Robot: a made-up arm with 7 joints.
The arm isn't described. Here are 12 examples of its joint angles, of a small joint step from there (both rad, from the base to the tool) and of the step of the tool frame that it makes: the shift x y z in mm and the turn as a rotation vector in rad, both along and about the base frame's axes.
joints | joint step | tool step
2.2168 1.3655 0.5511 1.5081 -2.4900 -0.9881 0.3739 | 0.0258 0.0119 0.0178 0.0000 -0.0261 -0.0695 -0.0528 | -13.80 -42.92 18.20 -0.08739 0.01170 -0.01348
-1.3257 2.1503 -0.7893 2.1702 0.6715 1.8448 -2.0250 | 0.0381 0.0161 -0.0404 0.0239 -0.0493 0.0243 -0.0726 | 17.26 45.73 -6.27 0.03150 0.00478 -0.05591
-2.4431 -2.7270 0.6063 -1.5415 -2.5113 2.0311 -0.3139 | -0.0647 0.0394 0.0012 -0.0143 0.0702 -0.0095 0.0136 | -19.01 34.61 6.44 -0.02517 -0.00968 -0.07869
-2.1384 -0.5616 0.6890 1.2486 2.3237 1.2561 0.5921 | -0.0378 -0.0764 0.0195 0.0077 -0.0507 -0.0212 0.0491 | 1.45 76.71 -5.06 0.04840 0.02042 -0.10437
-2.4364 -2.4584 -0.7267 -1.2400 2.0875 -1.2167 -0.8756 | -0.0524 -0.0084 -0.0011 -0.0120 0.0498 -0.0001 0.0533 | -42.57 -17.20 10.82 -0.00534 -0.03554 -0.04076
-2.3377 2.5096 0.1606 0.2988 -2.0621 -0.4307 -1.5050 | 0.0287 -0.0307 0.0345 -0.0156 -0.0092 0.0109 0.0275 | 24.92 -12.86 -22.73 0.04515 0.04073 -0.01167
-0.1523 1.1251 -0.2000 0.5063 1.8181 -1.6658 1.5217 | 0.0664 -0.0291 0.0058 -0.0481 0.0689 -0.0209 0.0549 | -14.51 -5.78 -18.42 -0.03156 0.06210 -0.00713
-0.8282 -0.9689 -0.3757 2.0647 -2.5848 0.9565 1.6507 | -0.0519 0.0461 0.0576 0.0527 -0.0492 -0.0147 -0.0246 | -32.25 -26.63 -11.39 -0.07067 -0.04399 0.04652
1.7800 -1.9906 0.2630 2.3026 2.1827 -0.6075 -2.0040 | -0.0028 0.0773 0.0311 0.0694 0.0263 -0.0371 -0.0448 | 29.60 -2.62 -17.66 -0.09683 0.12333 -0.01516
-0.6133 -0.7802 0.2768 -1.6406 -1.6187 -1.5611 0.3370 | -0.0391 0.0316 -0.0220 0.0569 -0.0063 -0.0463 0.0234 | -17.19 7.23 17.62 0.04587 -0.02514 -0.00394
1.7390 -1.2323 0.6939 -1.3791 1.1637 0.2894 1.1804 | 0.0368 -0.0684 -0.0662 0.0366 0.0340 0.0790 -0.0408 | 9.52 -3.71 16.41 -0.09429 -0.09656 0.06017
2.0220 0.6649 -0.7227 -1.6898 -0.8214 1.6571 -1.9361 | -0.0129 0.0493 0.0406 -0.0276 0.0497 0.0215 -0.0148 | -8.01 -0.51 -8.46 -0.00615 -0.01583 -0.04336
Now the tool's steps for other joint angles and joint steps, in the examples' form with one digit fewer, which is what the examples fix.
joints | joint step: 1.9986 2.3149 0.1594 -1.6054 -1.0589 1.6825 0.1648 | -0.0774 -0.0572 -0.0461 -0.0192 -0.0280 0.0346 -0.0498
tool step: 34.6 39.1 -49.9 0.0255 -0.0585 -0.0938
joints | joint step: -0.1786 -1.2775 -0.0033 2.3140 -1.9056 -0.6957 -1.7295 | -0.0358 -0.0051 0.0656 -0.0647 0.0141 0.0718 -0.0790
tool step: -42.0 0.5 40.9 -0.0066 -0.0342 -0.0553
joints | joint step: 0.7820 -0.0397 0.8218 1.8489 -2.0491 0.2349 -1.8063 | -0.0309 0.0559 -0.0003 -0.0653 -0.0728 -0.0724 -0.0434
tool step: 13.0 -53.6 -5.1 0.0352 -0.0025 -0.2158
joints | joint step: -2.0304 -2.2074 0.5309 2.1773 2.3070 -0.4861 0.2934 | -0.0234 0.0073 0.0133 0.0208 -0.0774 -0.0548 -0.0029
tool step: -2.8 -12.0 -19.3 0.0353 0.0790 -0.0249
